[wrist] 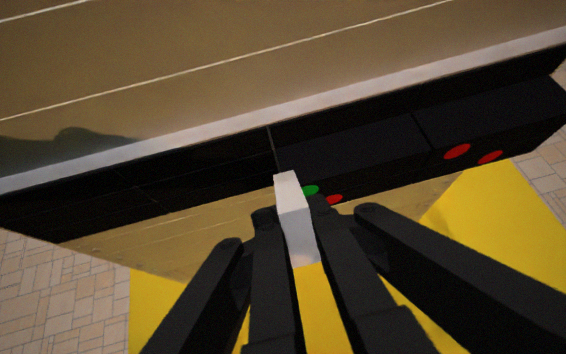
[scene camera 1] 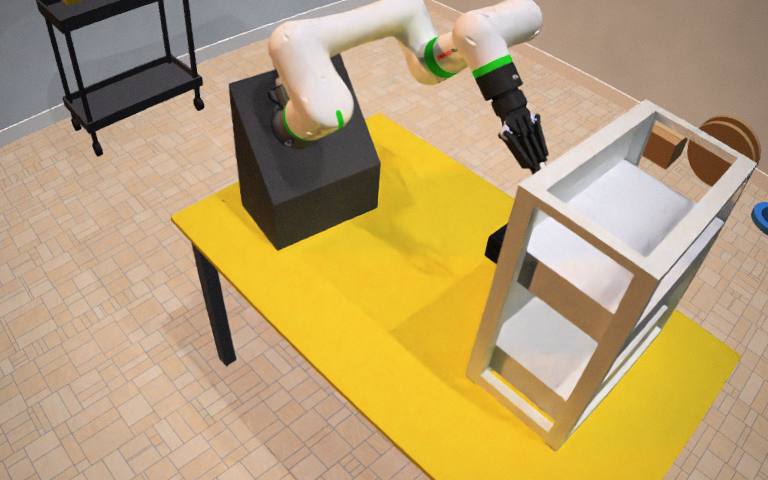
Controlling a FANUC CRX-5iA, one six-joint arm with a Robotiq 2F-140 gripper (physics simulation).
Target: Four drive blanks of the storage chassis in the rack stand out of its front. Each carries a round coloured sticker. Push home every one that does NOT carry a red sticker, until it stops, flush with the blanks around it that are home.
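Where they show: gripper, fingertip midpoint: (wrist: 288,191); arm's base, origin of the base link: (scene camera 1: 296,122).
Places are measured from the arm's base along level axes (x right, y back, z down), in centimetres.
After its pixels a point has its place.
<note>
The black front of the storage chassis (wrist: 90,200) @(y -63.9, x -46.0, z -10.4 cm) (scene camera 1: 497,244) @(y -69.7, x -10.0, z -9.9 cm) stands in the white rack (scene camera 1: 501,288) @(y -75.6, x -7.7, z -3.8 cm). In the wrist view, blanks stand out of it right of a seam: one (wrist: 350,145) @(y -66.4, x -25.8, z -10.5 cm) near the middle, with a green sticker (wrist: 311,190) @(y -63.6, x -29.1, z -9.2 cm) on its front and a red sticker (wrist: 334,199) @(y -64.0, x -27.2, z -6.3 cm) close by, and one farther right (wrist: 500,107) @(y -68.3, x -14.6, z -10.5 cm), with two red stickers (wrist: 457,151) @(y -65.7, x -17.9, z -9.1 cm) (wrist: 490,156) @(y -66.5, x -14.0, z -6.5 cm) by it. My gripper (wrist: 288,191) @(y -63.2, x -30.8, z -10.2 cm) (scene camera 1: 535,168) is shut on a white stick (wrist: 299,235) (scene camera 1: 542,165). The stick's tip is just left of the green sticker; contact cannot be told.
The rack's upright post (scene camera 1: 603,362) @(y -100.4, x -12.4, z -4.8 cm) and top frame (scene camera 1: 594,232) @(y -88.6, x -10.8, z -29.0 cm) rise from the yellow table (scene camera 1: 351,316) @(y -43.7, x 7.3, z 31.1 cm). The arm's dark pedestal (scene camera 1: 317,186) @(y -12.3, x 0.2, z 13.5 cm) stands on its far left part. A black cart (scene camera 1: 133,96) is at the back left. A brown box (scene camera 1: 663,148) shows behind the rack.
</note>
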